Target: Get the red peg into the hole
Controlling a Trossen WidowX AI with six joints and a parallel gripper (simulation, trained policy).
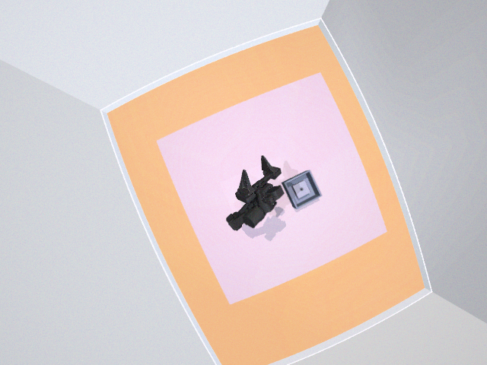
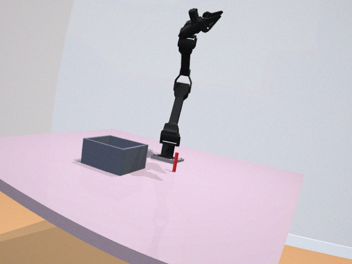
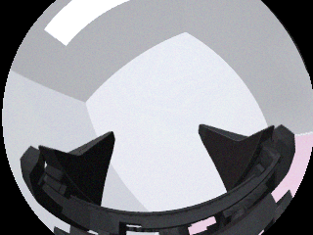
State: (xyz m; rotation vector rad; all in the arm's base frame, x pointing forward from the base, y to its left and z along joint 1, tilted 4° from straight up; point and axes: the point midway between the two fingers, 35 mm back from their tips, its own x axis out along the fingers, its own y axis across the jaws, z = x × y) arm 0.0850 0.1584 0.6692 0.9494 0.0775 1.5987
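Right now the red peg is 67 cm below my gripper tip, 11 cm ahead of it and 5 cm to the right of it. From my gripper tip the other things lie so: grey box (68 cm below, 29 cm ahead, 22 cm to the right); pale plate (66 cm below, 29 cm ahead, 22 cm to the right).
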